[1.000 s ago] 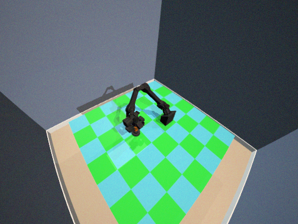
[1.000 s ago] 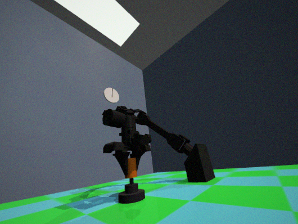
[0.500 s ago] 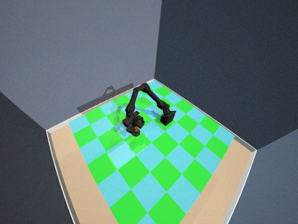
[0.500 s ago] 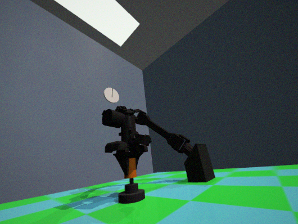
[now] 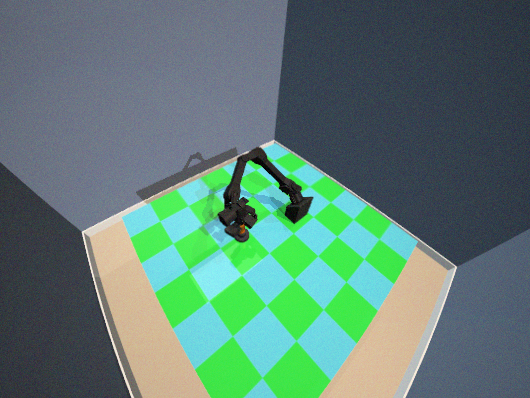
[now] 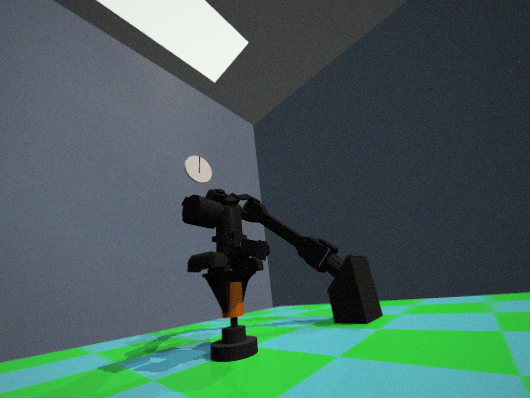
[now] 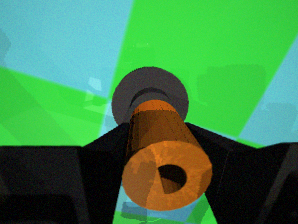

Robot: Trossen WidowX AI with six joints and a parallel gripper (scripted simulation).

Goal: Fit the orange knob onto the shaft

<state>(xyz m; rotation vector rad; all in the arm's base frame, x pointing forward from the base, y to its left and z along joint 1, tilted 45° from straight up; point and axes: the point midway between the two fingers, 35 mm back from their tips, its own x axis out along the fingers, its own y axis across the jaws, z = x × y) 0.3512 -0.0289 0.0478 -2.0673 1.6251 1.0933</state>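
Now: the orange knob 20 mm above my gripper tip. Round my gripper tip: pedestal: 40 mm below.
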